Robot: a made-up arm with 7 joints. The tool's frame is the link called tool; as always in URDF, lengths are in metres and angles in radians. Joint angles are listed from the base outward.
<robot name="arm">
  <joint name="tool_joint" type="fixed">
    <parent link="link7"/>
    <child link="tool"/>
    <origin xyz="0 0 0" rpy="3.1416 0 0"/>
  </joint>
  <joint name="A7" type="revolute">
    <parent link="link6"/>
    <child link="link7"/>
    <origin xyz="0.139 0 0" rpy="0 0 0"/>
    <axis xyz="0 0 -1"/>
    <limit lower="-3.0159" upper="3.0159"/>
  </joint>
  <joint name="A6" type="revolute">
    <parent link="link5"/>
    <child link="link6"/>
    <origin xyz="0 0 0" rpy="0 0 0"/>
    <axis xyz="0 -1 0"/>
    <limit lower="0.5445" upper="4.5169"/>
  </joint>
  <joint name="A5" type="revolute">
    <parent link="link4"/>
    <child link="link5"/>
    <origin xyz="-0.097 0 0.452" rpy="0 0 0"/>
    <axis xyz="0 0 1"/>
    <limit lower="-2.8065" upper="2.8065"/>
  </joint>
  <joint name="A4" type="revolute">
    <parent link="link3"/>
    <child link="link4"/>
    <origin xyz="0.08 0 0" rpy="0 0 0"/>
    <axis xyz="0 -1 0"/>
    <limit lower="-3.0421" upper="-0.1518"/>
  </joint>
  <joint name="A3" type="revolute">
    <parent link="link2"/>
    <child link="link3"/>
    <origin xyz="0 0 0.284" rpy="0 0 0"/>
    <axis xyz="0 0 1"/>
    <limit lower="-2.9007" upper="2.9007"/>
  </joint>
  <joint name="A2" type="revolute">
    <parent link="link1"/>
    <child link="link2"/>
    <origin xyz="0 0 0" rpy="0 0 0"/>
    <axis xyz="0 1 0"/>
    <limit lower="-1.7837" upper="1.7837"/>
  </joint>
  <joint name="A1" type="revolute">
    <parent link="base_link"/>
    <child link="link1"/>
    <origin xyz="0 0 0.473" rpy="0 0 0"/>
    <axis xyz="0 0 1"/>
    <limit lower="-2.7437" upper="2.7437"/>
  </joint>
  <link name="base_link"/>
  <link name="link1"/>
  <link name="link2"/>
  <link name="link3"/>
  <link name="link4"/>
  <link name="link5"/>
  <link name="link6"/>
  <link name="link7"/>
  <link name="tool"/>
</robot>
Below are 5 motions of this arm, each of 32 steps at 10 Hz.
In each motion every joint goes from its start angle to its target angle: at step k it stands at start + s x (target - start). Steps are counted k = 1, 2, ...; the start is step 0. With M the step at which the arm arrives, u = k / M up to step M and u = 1 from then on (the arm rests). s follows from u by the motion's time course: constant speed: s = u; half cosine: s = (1 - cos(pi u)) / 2; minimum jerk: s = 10 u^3 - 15 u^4 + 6 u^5.
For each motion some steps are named. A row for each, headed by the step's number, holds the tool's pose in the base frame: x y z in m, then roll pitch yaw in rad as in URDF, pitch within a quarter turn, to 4 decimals.
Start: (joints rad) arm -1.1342 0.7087 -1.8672 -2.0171 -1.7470 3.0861 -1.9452
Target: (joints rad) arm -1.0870 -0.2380 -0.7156 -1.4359 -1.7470 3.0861 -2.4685
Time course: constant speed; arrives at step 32
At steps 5, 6, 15, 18, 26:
5: -0.4247 -0.3840 0.5967 -1.7847 0.3471 1.6101
6: -0.4154 -0.3997 0.5987 -1.7978 0.3557 1.6506
15: -0.3002 -0.5131 0.6703 -1.8059 0.4880 2.0564
18: -0.2532 -0.5331 0.7144 -1.7567 0.5412 2.2108
26: -0.1250 -0.5223 0.8669 -1.4845 0.6455 2.6797

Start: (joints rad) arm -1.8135 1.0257 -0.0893 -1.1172 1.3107 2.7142 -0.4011
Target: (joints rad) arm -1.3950 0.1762 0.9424 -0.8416 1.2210 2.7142 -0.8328
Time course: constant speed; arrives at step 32
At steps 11, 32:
11: -0.0778 -0.7832 0.6566 -1.8047 -0.5697 -2.4503
32: 0.2991 -0.3881 1.1353 -0.5183 -1.0016 -2.6283

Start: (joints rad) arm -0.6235 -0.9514 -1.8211 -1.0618 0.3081 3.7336 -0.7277
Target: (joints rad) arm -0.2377 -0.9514 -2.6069 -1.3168 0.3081 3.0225 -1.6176
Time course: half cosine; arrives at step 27
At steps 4, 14, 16, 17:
4: -0.6590 0.1016 0.7480 -1.0951 -1.0015 1.0322
14: -0.7423 0.0228 0.6271 2.1935 -1.3213 -1.9259
16: -0.7565 0.0076 0.5935 2.2322 -1.1400 -1.8662
17: -0.7624 0.0012 0.5771 2.2541 -1.0563 -1.8375

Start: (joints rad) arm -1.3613 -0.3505 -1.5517 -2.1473 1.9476 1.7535 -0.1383
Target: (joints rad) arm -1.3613 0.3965 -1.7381 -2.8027 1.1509 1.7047 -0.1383
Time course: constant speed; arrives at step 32
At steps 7, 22, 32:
7: -0.5762 -0.0930 0.4320 -1.3009 0.6395 -3.0594
22: -0.4761 -0.0011 0.3184 -2.1272 0.7951 2.8908
32: -0.3929 0.0848 0.2845 -2.7019 0.8365 2.5751

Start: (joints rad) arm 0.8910 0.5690 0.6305 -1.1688 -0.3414 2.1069 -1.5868
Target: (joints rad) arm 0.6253 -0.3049 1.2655 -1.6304 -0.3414 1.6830 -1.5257
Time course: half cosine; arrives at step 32
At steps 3, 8, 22, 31, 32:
3: 0.1759 0.7630 0.8086 2.6756 0.0280 3.0601
8: 0.1244 0.7419 0.8575 2.6734 0.0581 3.1051
22: -0.2037 0.6100 0.9340 2.8213 0.4300 -2.9727
31: -0.3116 0.5715 0.8770 2.9542 0.6217 -2.9055
32: -0.3126 0.5711 0.8762 2.9559 0.6239 -2.9047

